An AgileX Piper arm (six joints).
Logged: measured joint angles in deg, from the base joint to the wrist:
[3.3, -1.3, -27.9, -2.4, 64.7, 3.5]
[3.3, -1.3, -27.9, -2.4, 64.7, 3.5]
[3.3, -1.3, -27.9, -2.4, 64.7, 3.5]
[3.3, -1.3, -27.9, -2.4, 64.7, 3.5]
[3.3, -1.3, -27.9, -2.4, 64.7, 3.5]
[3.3, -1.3, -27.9, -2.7, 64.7, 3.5]
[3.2, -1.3, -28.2, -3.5, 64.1, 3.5]
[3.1, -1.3, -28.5, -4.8, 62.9, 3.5]
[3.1, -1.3, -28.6, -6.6, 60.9, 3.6]
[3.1, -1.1, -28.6, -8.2, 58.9, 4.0]
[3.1, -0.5, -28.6, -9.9, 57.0, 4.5]
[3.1, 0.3, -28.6, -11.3, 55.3, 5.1]
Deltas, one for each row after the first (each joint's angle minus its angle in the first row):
[0.0, 0.0, 0.0, 0.0, 0.0, 0.0]
[0.0, 0.0, 0.0, 0.0, 0.0, 0.0]
[0.0, 0.0, 0.0, 0.0, 0.0, 0.0]
[0.0, 0.0, 0.0, 0.0, 0.0, 0.0]
[0.0, 0.0, 0.0, -0.3, 0.0, 0.0]
[-0.1, 0.0, -0.3, -1.1, -0.6, 0.0]
[-0.2, 0.0, -0.6, -2.4, -1.8, 0.0]
[-0.2, 0.0, -0.7, -4.2, -3.8, 0.1]
[-0.2, 0.2, -0.7, -5.8, -5.8, 0.5]
[-0.2, 0.8, -0.7, -7.5, -7.7, 1.0]
[-0.2, 1.6, -0.7, -8.9, -9.4, 1.6]

